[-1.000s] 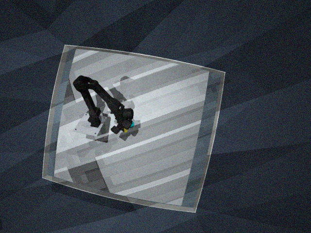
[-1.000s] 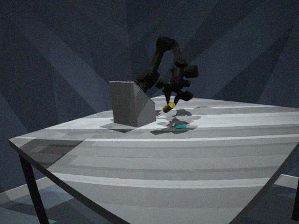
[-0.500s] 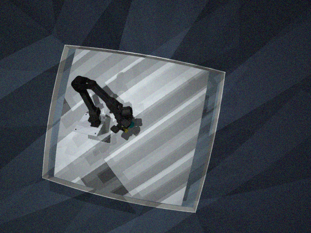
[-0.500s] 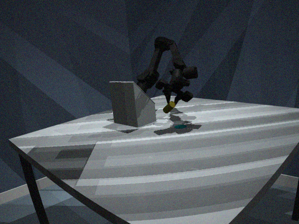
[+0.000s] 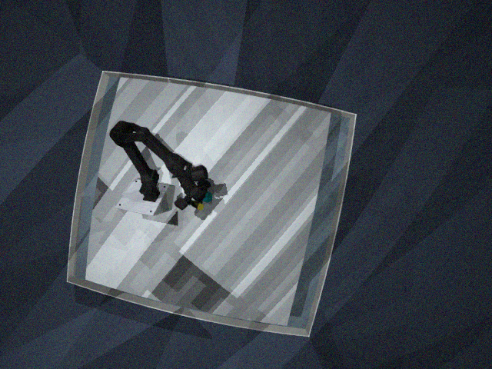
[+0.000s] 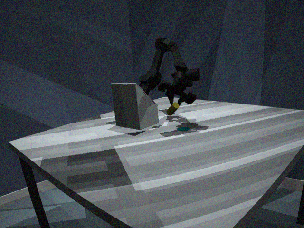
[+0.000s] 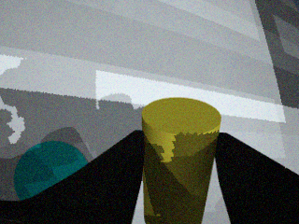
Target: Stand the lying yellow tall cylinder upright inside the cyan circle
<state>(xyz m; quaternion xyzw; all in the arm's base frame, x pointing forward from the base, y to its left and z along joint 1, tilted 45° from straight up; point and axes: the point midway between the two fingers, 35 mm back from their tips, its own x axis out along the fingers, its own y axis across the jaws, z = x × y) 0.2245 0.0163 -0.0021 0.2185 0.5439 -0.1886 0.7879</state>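
Now: the cyan circle 10 mm ahead of my gripper tip, 40 mm to the left of it and 120 mm below it. From my gripper tip the other things lie so: yellow tall cylinder: 10 mm behind, 20 mm below.
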